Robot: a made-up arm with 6 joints.
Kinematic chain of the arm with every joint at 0, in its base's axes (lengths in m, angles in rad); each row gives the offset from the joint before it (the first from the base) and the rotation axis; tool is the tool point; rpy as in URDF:
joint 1: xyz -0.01 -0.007 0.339 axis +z
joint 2: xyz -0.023 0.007 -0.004 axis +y
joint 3: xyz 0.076 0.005 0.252 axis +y
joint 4: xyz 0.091 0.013 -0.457 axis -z
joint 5: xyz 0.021 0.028 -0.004 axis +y
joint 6: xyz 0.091 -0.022 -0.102 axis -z
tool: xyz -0.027 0.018 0.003 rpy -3.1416 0 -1.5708
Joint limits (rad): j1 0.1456..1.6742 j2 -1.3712..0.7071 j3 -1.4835..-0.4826 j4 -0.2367..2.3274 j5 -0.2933..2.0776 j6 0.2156..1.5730
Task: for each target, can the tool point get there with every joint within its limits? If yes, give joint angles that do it. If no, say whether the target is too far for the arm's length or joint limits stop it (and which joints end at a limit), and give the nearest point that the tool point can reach.
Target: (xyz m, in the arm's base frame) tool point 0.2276 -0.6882 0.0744
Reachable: no: joint limits stop it (at a limit: joint 1, joint 3, joint 5, joint 6) | nearest point 0.2044 -0.1083 -0.0257 | short by 0.589 m
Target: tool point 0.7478 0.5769 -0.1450
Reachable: no: too far | nearest point 0.5296 0.4088 0.0811 | short by 0.356 m
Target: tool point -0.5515 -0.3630 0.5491
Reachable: no: joint limits stop it (at a limit: joint 2, joint 3, joint 4, joint 5, joint 6) | nearest point -0.2638 -0.1739 0.9639 | short by 0.539 m
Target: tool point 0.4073 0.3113 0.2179
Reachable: yes | joints 0.4980 0.0369 -0.6988 1.6681 1.3846 1.0020
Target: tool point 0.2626 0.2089 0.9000
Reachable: yes | joints 0.3989 -0.7621 -1.3069 0.6735 1.4536 1.4306
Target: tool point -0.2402 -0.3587 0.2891
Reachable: no: joint limits stop it (at a limit: joint 1, joint 2, joint 3, joint 5) | nearest point -0.0891 0.0527 -0.0073 | short by 0.529 m
